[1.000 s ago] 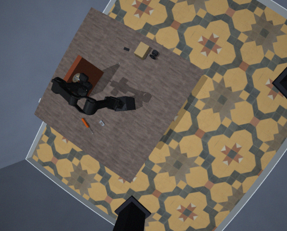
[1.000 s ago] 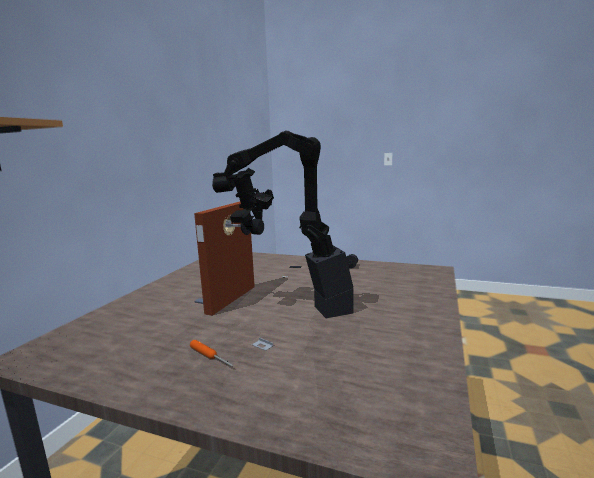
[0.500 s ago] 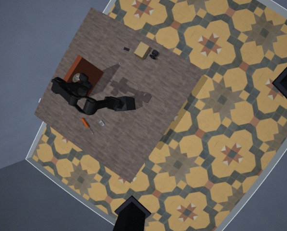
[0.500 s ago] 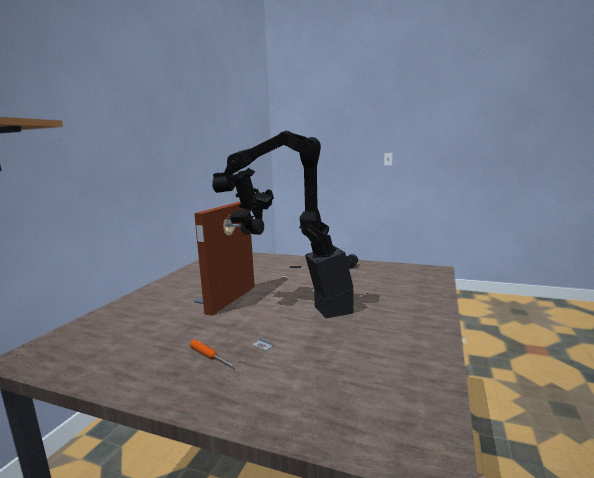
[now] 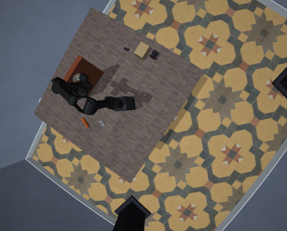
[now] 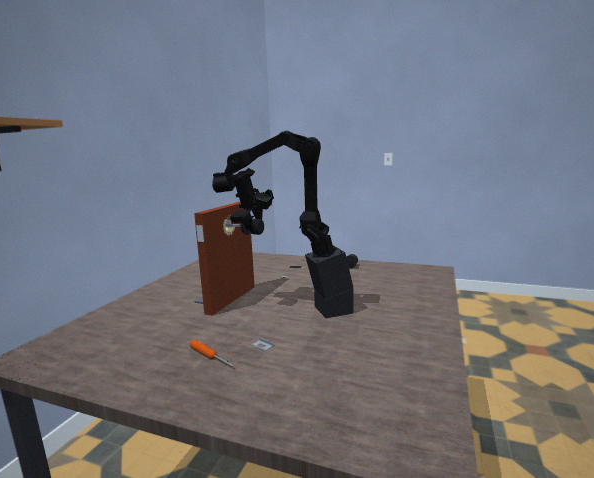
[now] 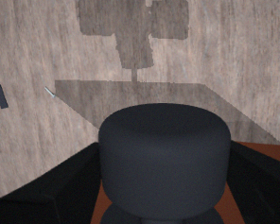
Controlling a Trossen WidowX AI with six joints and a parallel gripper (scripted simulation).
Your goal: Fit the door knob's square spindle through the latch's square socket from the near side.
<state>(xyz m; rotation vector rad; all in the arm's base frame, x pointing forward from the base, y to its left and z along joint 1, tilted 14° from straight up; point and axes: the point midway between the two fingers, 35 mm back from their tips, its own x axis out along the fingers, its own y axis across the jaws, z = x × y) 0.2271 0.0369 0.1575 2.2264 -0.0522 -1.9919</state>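
The grey latch is 130 mm ahead of my hand, 10 mm to the left of it and 30 mm below it. The rest, counted from my hand: small metal plate (190 mm behind, 240 mm to the left, 330 mm below); orange screwdriver (110 mm behind, 360 mm to the left, 320 mm below); white latch plate (110 mm ahead, 160 mm to the left, 30 mm below).
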